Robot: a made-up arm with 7 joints.
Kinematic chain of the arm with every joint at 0, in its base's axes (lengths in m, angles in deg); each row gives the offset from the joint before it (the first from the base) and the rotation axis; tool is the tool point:
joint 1: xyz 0 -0.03 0.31 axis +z
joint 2: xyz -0.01 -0.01 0 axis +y
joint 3: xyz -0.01 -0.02 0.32 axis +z
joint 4: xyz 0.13 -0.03 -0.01 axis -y
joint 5: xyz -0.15 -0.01 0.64 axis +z
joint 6: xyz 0 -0.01 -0.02 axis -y
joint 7: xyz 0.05 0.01 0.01 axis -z
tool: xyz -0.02 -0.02 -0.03
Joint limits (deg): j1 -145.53..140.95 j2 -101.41..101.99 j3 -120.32..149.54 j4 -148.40..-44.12 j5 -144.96..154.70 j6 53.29..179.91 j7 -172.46..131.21
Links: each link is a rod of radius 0.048 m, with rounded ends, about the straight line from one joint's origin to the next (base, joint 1, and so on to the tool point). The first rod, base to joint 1, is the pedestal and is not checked.
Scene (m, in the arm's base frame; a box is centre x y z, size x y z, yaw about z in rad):
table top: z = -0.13
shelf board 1: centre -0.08 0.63 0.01 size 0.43 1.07 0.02 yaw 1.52
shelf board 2: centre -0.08 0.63 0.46 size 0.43 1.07 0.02 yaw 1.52
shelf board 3: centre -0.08 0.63 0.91 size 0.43 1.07 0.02 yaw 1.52
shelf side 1: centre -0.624 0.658 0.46 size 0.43 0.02 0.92 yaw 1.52
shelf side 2: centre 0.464 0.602 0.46 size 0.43 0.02 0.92 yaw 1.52
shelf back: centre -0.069 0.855 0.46 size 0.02 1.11 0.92 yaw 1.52
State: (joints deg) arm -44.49 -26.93 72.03 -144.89 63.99 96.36 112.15
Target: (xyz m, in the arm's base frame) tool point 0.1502 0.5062 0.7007
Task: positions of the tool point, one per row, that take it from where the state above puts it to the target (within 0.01 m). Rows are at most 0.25 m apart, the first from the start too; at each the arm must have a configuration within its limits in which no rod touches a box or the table.
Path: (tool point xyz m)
1: 0.5983 0.1115 0.3760
2: 0.5949 -0.0044 0.4615
3: 0.5671 -0.1243 0.5253
4: 0.5220 -0.2443 0.5566
5: 0.4680 -0.3581 0.5483
6: 0.4129 -0.4569 0.4980
7: 0.4646 -0.2973 0.6453
8: 0.4544 -0.0977 0.7581
9: 0.3873 0.1192 0.8134
10: 0.2783 0.3289 0.7959
11: 0.1502 0.5062 0.7007

